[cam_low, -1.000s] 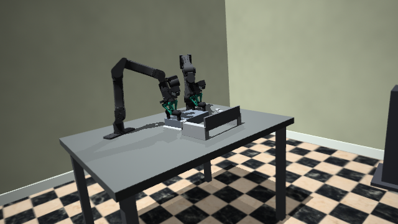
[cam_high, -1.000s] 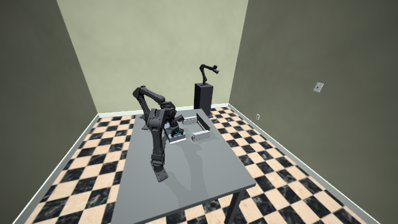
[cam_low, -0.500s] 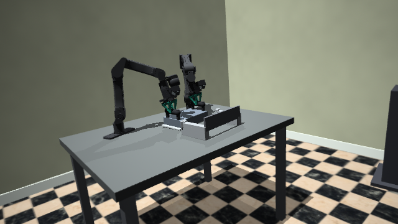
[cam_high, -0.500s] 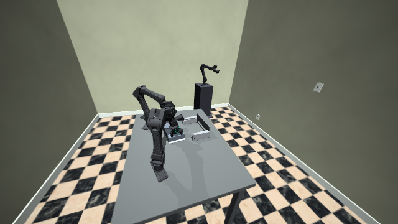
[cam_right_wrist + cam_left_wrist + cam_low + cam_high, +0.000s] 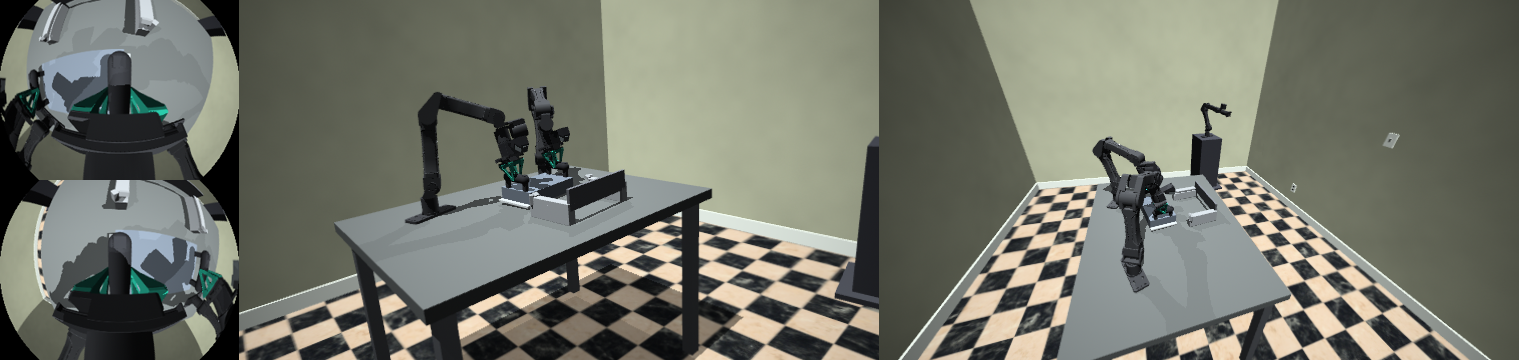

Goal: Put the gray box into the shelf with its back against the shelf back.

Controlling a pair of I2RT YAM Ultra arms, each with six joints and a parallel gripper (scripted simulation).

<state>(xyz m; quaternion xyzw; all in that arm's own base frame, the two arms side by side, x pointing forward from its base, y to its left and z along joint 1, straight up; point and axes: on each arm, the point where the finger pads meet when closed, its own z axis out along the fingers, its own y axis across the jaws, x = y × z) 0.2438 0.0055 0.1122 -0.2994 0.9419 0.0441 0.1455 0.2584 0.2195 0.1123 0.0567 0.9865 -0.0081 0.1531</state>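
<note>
Right now the gray box is 1 cm behind my right hand, 12 cm to the left of it and 5 cm below it. Round my right hand: dark back plate 33 cm ahead, 10 cm to the left, 3 cm below.
My left hand is 12 cm to the left of the gray box and 5 cm above it. Round my left hand: dark back plate 34 cm ahead, 15 cm to the right, 3 cm below.
</note>
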